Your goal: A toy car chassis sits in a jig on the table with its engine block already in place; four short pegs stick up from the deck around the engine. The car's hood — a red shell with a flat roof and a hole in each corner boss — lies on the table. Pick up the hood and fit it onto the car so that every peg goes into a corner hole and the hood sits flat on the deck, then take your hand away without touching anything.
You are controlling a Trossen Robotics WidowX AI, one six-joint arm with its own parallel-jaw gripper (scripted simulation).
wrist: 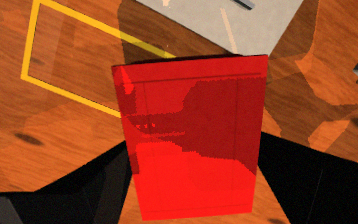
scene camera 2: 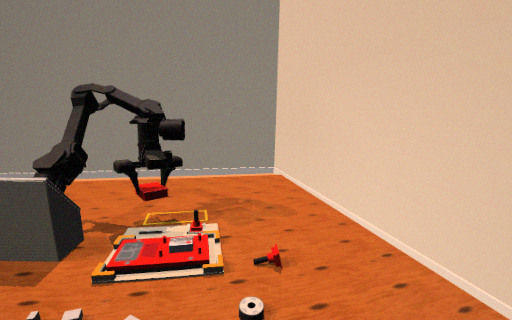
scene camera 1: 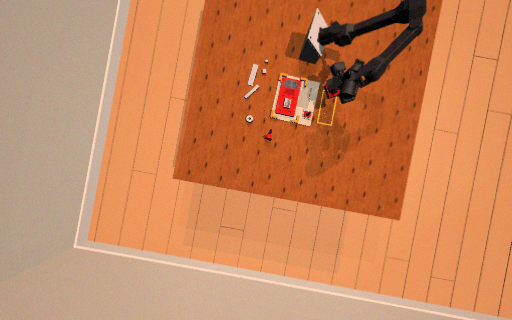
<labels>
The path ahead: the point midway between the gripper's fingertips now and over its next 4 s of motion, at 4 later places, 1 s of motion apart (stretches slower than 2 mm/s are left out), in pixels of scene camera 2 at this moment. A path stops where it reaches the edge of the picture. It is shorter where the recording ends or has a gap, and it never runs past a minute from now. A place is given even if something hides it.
My gripper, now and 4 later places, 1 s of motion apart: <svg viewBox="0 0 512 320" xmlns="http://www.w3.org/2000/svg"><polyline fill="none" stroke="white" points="151,191 158,187 170,192 177,202 179,222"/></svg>
</labels>
